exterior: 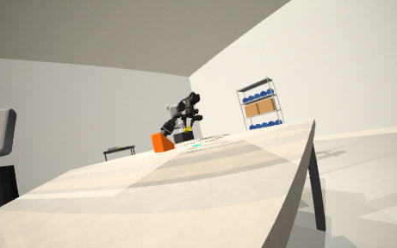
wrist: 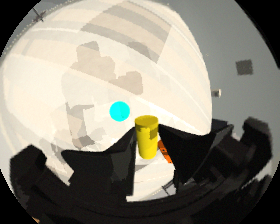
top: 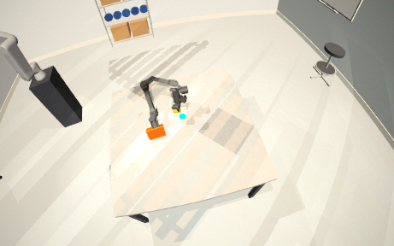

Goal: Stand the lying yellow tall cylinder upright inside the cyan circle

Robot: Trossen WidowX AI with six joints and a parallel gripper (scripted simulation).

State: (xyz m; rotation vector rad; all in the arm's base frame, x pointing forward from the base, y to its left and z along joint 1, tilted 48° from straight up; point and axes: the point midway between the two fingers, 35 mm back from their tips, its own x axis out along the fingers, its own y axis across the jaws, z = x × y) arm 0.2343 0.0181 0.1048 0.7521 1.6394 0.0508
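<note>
Now: the cyan circle 2 cm ahead of my gripper tip, 2 cm to the left of it and 12 cm below it. The rest, counted from my gripper tip: yellow cylinder: 2 cm behind, 1 cm to the left.
</note>
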